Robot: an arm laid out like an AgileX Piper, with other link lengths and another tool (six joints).
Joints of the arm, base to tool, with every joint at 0 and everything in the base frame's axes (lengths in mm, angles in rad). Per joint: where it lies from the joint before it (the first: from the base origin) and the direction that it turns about. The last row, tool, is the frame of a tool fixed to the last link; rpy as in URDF.
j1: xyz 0 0 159.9 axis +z
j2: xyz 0 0 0 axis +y
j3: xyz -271.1 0 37.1 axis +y
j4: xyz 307.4 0 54.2 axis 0.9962 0 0.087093
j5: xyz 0 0 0 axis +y
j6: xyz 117.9 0 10.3 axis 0.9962 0 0.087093
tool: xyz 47.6 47 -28 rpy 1.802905 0.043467 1.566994
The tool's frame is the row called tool.
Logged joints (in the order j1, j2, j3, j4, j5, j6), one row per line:
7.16 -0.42 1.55 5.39 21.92 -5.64
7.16 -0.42 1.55 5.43 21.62 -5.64
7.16 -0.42 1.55 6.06 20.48 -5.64
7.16 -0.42 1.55 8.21 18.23 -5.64
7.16 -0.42 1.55 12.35 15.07 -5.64
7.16 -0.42 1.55 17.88 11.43 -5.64
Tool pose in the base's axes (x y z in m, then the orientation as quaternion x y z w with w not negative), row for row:
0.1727 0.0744 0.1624 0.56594 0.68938 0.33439 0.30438
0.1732 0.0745 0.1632 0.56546 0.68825 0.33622 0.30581
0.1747 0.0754 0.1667 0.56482 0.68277 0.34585 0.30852
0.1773 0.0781 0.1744 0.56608 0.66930 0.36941 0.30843
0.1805 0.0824 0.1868 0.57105 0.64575 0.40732 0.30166
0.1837 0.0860 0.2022 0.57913 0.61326 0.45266 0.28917
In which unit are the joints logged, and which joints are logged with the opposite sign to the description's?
The joints are logged in degrees. Opposite sign: none.
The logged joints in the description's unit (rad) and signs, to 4 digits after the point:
0.1250 -0.0073 0.0271 0.0941 0.3826 -0.0984
0.1250 -0.0073 0.0271 0.0948 0.3773 -0.0984
0.1250 -0.0073 0.0271 0.1058 0.3574 -0.0984
0.1250 -0.0073 0.0271 0.1433 0.3182 -0.0984
0.1250 -0.0073 0.0271 0.2155 0.2630 -0.0984
0.1250 -0.0073 0.0271 0.3121 0.1995 -0.0984

